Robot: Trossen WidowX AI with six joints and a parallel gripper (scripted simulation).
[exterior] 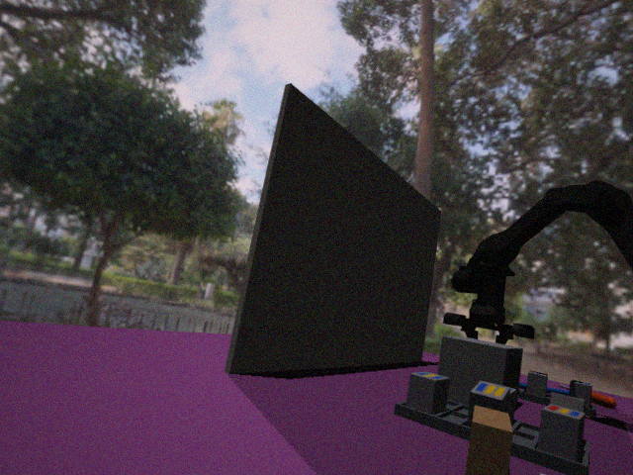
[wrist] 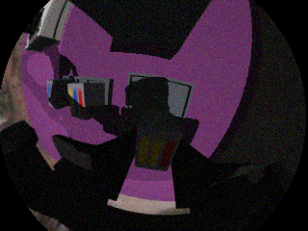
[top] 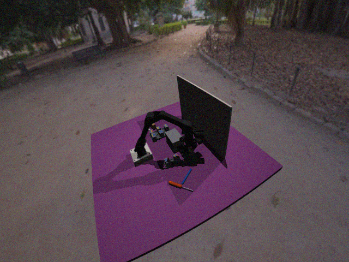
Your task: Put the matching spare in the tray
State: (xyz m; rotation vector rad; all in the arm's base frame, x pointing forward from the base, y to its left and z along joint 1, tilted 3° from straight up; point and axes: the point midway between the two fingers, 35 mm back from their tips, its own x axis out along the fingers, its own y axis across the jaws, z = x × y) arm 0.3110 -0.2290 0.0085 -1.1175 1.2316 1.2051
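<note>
Now: gripper tip 20 mm below the grey spare block. The rest, counted from my gripper tip: blue pen (130 mm behind, 130 mm to the right, 40 mm below); grey mounted unit (20 mm behind, 210 mm to the left, 10 mm above); grey tray (40 mm below).
</note>
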